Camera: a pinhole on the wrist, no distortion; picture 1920 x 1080 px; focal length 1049.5 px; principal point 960.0 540.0 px. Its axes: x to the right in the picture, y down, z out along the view. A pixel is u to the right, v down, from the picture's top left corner.
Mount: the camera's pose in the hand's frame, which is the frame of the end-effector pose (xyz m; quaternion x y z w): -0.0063 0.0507 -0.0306 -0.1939 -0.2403 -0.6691 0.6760
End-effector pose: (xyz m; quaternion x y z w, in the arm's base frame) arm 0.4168 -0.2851 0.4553 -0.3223 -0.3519 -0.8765 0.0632
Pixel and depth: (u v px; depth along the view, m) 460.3 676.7 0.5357
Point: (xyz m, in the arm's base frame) 0.7200 -0.5379 0.9446
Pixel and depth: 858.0 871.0 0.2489
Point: 0.5305 -0.3347 0.7029
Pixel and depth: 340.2 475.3 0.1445
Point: 0.5230 -0.4161 0.5780
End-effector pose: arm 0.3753 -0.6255 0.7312 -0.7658 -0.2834 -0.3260 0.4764
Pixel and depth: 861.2 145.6 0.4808
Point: 0.5828 -0.4983 0.2590
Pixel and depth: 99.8 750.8 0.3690
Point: 0.8091 -0.7302 0.4554
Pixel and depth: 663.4 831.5 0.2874
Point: 0.6601 -0.5835 0.5645
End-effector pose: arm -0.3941 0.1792 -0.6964 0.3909 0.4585 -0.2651 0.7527
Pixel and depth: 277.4 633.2 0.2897
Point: -0.0640 0.3067 -0.5435
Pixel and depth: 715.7 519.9 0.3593
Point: -0.0593 0.1869 -0.4932
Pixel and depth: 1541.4 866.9 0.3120
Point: -0.1330 -0.0441 -0.6348
